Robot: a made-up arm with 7 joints. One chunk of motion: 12 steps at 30 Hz.
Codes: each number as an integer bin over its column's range. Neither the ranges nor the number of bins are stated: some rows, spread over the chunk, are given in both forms.
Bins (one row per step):
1: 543 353 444 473 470 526
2: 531 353 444 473 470 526
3: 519 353 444 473 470 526
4: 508 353 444 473 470 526
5: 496 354 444 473 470 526
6: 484 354 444 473 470 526
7: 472 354 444 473 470 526
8: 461 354 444 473 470 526
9: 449 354 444 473 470 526
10: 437 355 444 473 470 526
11: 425 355 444 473 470 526
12: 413 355 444 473 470 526
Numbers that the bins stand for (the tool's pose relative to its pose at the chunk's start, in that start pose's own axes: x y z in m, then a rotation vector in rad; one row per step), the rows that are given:
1: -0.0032 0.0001 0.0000 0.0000 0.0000 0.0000
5: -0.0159 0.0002 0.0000 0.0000 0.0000 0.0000
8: -0.0254 0.0002 0.0000 0.0000 0.0000 0.0000
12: -0.0384 0.0004 0.0000 0.0000 0.0000 0.0000
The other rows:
2: -0.0065 0.0001 0.0000 0.0000 0.0000 0.0000
3: -0.0097 0.0001 0.0000 0.0000 0.0000 0.0000
4: -0.0127 0.0001 0.0000 0.0000 0.0000 0.0000
6: -0.0192 0.0002 0.0000 0.0000 0.0000 0.0000
7: -0.0224 0.0002 0.0000 0.0000 0.0000 0.0000
9: -0.0286 0.0002 0.0000 0.0000 0.0000 0.0000
10: -0.0319 0.0004 0.0000 0.0000 0.0000 0.0000
11: -0.0351 0.0004 0.0000 0.0000 0.0000 0.0000

